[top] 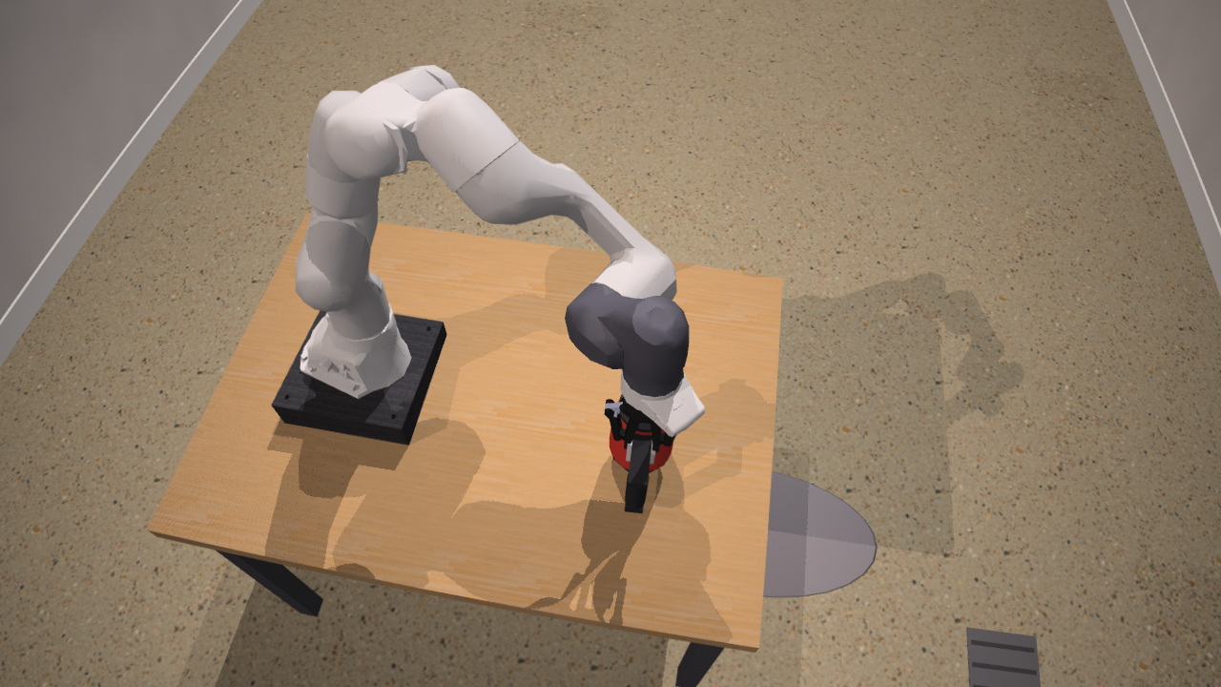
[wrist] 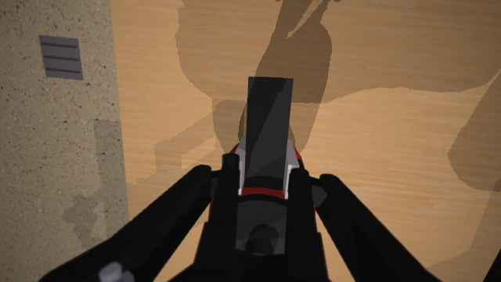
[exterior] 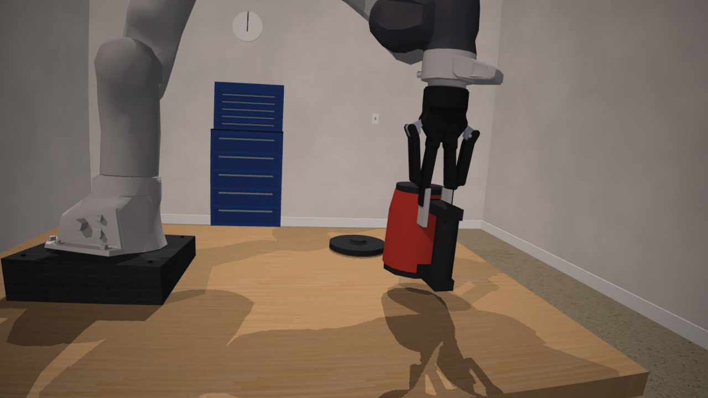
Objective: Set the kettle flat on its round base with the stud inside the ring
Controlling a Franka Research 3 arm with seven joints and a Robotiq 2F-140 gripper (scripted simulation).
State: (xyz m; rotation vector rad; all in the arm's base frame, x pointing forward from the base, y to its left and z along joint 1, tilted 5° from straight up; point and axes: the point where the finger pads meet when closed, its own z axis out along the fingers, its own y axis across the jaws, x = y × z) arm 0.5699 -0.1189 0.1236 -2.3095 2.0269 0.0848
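Right now the kettle is 5 cm below my hand and 3 cm to the left of it. Also, from my hand: round black base 35 cm to the left, 17 cm below, 9 cm behind.
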